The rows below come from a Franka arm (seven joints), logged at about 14 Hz.
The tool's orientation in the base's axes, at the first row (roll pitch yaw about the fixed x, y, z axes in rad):
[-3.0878, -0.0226, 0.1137]
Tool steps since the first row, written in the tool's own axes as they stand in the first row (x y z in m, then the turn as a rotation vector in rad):
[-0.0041, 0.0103, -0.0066, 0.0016, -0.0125, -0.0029]
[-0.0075, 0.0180, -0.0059, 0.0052, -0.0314, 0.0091]
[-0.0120, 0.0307, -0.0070, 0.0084, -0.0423, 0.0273]
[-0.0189, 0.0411, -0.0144, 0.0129, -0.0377, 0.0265]
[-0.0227, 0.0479, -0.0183, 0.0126, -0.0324, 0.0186]
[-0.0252, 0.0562, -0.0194, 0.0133, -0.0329, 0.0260]
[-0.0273, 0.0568, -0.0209, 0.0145, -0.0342, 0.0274]
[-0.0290, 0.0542, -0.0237, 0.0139, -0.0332, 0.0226]
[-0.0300, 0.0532, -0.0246, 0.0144, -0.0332, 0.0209]
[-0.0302, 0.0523, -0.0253, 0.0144, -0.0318, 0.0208]
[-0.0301, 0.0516, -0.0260, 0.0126, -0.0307, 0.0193]
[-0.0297, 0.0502, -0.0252, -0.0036, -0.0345, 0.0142]
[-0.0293, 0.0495, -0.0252, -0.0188, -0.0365, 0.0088]
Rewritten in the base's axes. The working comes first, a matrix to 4 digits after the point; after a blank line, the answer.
The tool's axes in the first row as the columns of a matrix, in the base's axes (used below as rounded here):
[0.9933, 0.1145, 0.0163]
[0.1134, -0.9920, 0.0560]
[0.0226, -0.0538, -0.9983]

[-0.0030, -0.0111, 0.0059, 0.0001, 0.0124, 0.0036]
[-0.0055, -0.0190, 0.0048, 0.0017, 0.0322, -0.0073]
[-0.0085, -0.0322, 0.0051, 0.0039, 0.0444, -0.0248]
[-0.0143, -0.0437, 0.0117, 0.0089, 0.0403, -0.0241]
[-0.0174, -0.0511, 0.0152, 0.0091, 0.0346, -0.0165]
[-0.0189, -0.0597, 0.0158, 0.0099, 0.0356, -0.0239]
[-0.0210, -0.0606, 0.0172, 0.0109, 0.0371, -0.0252]
[-0.0230, -0.0584, 0.0201, 0.0104, 0.0358, -0.0205]
[-0.0241, -0.0576, 0.0210, 0.0108, 0.0357, -0.0188]
[-0.0244, -0.0567, 0.0218, 0.0110, 0.0343, -0.0187]
[-0.0244, -0.0561, 0.0225, 0.0093, 0.0330, -0.0173]
[-0.0242, -0.0546, 0.0218, -0.0073, 0.0346, -0.0124]
[-0.0238, -0.0538, 0.0218, -0.0227, 0.0346, -0.0072]

